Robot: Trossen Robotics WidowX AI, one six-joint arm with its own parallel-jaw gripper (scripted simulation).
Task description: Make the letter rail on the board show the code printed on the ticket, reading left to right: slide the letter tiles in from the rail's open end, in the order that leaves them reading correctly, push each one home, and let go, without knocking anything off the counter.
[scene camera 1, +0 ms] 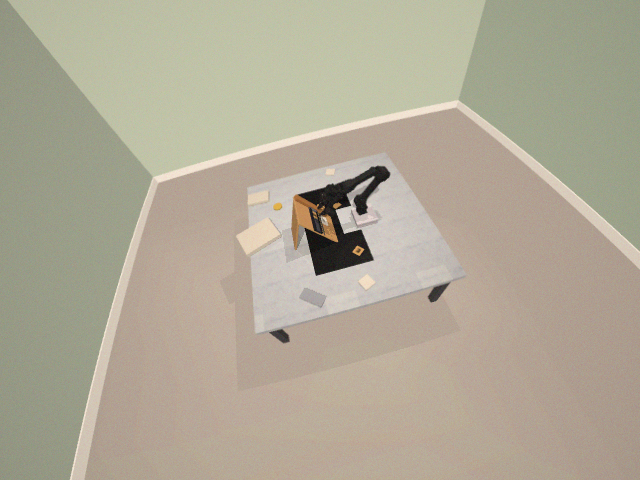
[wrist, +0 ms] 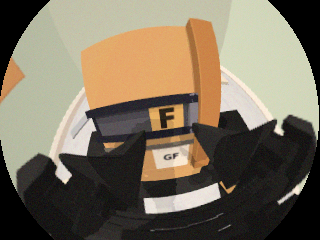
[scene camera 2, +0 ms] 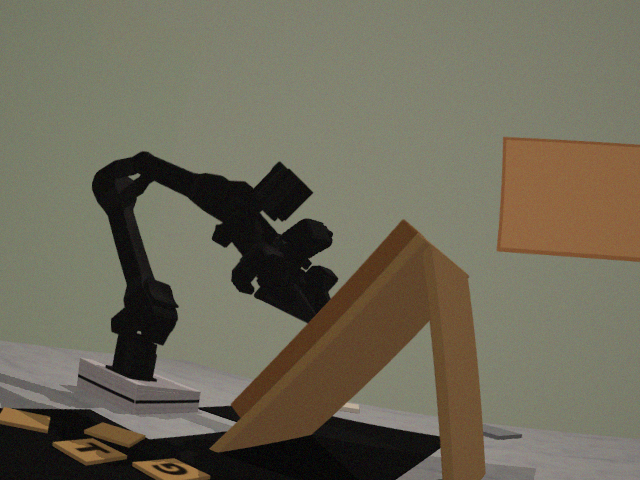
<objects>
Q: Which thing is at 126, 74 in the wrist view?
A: An orange sloped board.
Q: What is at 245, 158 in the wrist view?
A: My gripper.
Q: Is my gripper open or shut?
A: Open.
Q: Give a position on an orange sloped board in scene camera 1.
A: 302, 214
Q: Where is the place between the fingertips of my gripper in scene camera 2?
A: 327, 324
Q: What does my gripper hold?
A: Nothing.
</objects>
